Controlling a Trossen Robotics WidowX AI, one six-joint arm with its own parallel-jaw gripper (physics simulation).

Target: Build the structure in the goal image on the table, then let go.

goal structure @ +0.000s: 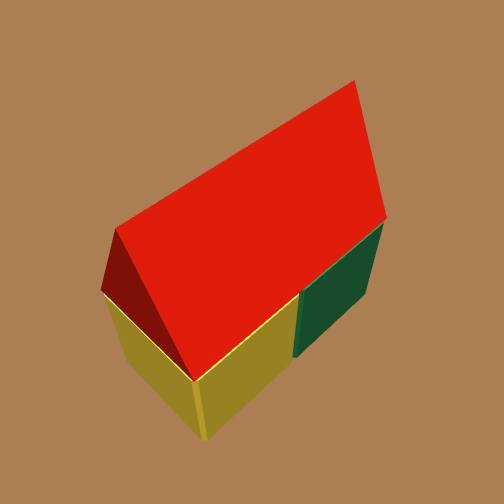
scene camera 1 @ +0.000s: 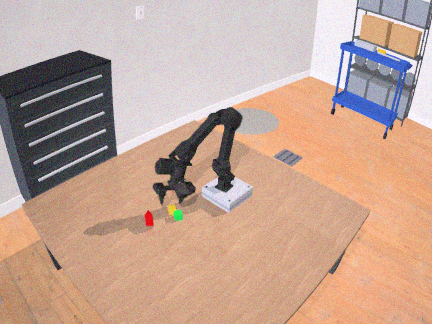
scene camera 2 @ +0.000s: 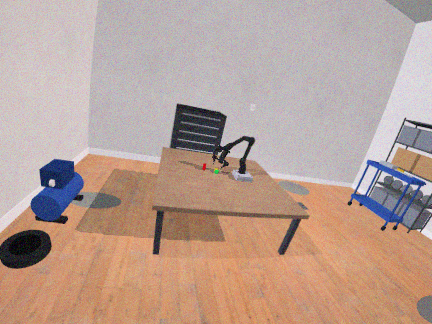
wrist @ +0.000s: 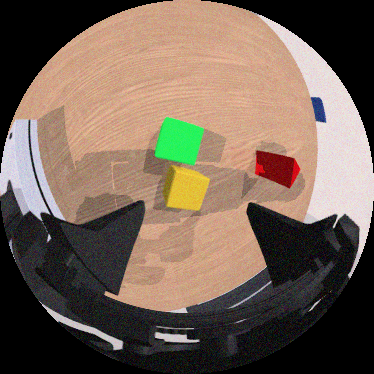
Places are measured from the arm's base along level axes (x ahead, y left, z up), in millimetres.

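Where they show: gripper, fingertip midpoint: (scene camera 1: 170,203) (scene camera 2: 216,167) (wrist: 198,207); arm's base at its link origin: (scene camera 1: 224,186) (scene camera 2: 241,172).
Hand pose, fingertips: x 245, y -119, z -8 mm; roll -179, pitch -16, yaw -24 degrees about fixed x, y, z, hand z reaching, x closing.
Note:
Each offset is from my fingertips to the centre of the thing. Level surfaces: height alone.
A green cube @[dx +10, dy +51, dz -31 mm] (scene camera 1: 178,215) (scene camera 2: 216,171) (wrist: 180,142) sits on the table @[dz -47 mm] (scene camera 1: 225,270) (scene camera 2: 200,195). A yellow cube @[dx -1, dy +8, dz -31 mm] (scene camera 1: 172,208) (wrist: 187,189) sits close beside it; in the wrist view a narrow strip of table seems to show between them. A red block with a pointed top @[dx +121, dy -22, dz -14 mm] (scene camera 1: 149,219) (scene camera 2: 204,167) (wrist: 276,168) stands upright on the table, apart from both cubes. My gripper (scene camera 1: 171,201) (wrist: 198,207) is open and empty, above the table near the yellow cube. In the wrist view the yellow cube shows between and a little beyond the fingertips.
The arm's white base plate (scene camera 1: 227,194) (scene camera 2: 242,176) is on the table beside the cubes. A dark drawer cabinet (scene camera 1: 65,115) (scene camera 2: 199,127) stands behind the table. A blue cart (scene camera 1: 367,106) (scene camera 2: 372,206) stands on the floor at the right, away from the table.

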